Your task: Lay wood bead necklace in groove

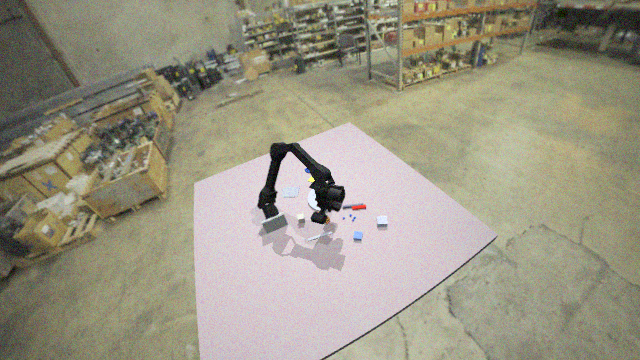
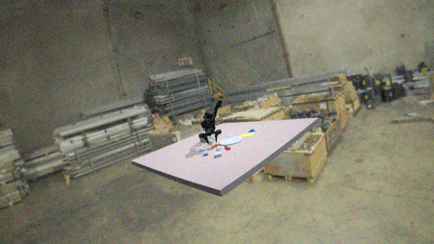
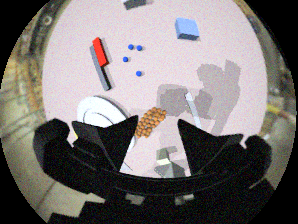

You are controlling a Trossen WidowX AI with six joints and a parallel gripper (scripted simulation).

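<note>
Now: gripper tip 70 mm past the white stick, 60 mm to the left of it and 40 mm above it. From my gripper tip the other things lie so: cream cube (120 mm behind, 60 mm to the left, 20 mm below); then red-handled tool (160 mm ahead, 20 mm to the left, 30 mm below); then blue block (90 mm ahead, 140 mm to the right, 30 mm below).
</note>
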